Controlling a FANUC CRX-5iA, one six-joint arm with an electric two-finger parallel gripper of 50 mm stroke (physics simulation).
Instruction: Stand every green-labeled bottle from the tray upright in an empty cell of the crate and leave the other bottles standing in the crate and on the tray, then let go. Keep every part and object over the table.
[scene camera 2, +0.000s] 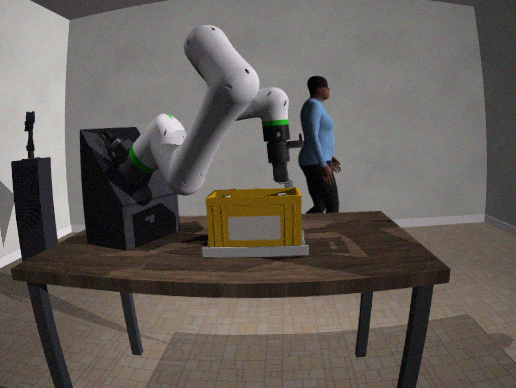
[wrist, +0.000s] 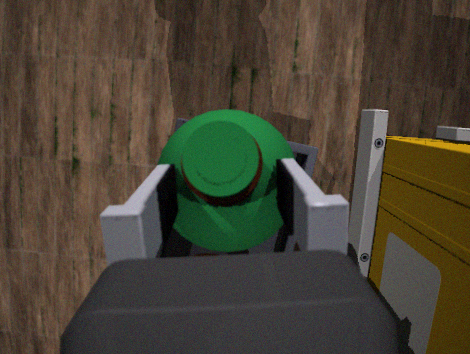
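Note:
A green bottle with a green cap stands between the two fingers of my gripper in the wrist view. The gripper is shut on it, with a finger pad against each side. The grey tray shows in part behind and below the bottle; most of it is hidden by the bottle and the gripper. The yellow crate stands to the right in the wrist view. In the scene view my gripper is behind the crate's right rear corner, and the crate hides the bottle and tray.
A pale fixture rail runs along the crate's base. The wooden table lies beneath. A dark cabinet stands at the left of the table. A person in a blue top stands behind the table.

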